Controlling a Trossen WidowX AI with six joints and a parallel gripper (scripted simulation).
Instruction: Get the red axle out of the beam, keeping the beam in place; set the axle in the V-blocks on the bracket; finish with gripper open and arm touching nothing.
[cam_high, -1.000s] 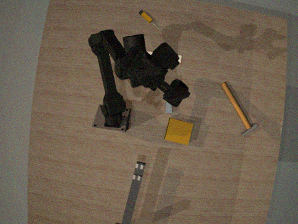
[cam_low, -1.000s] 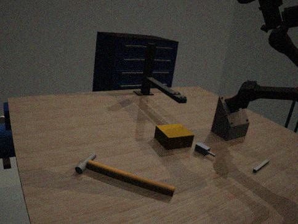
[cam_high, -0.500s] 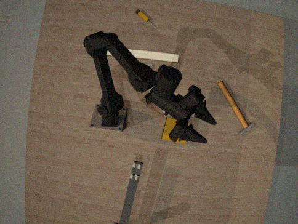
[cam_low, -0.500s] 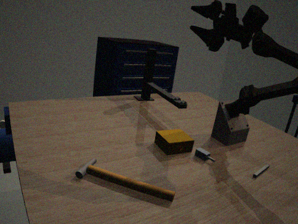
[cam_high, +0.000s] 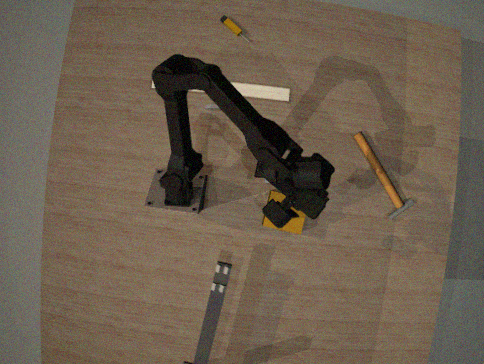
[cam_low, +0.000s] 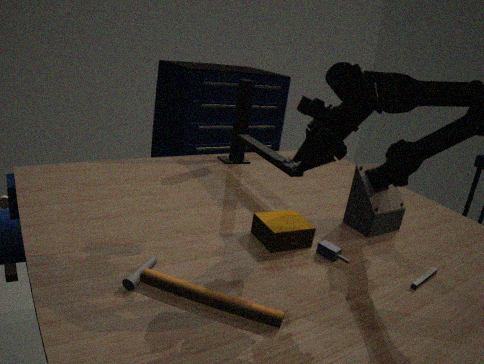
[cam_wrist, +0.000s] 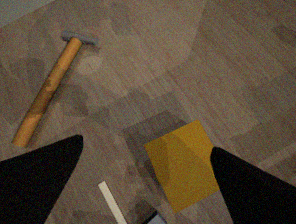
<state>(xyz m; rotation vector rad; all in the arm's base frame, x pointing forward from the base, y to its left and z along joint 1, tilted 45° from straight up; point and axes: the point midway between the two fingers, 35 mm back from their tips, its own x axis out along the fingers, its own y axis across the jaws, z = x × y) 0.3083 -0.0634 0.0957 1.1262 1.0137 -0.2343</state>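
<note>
My gripper tip is 190 mm above the grey block, 100 mm past it and 90 mm to the right of it. Also, from my gripper tip: yellow beam 170 mm below, 40 mm to the right, 40 mm behind; grey bar 250 mm to the left, 230 mm behind, 190 mm below; yellow screwdriver 500 mm to the left, 220 mm behind, 190 mm below.
</note>
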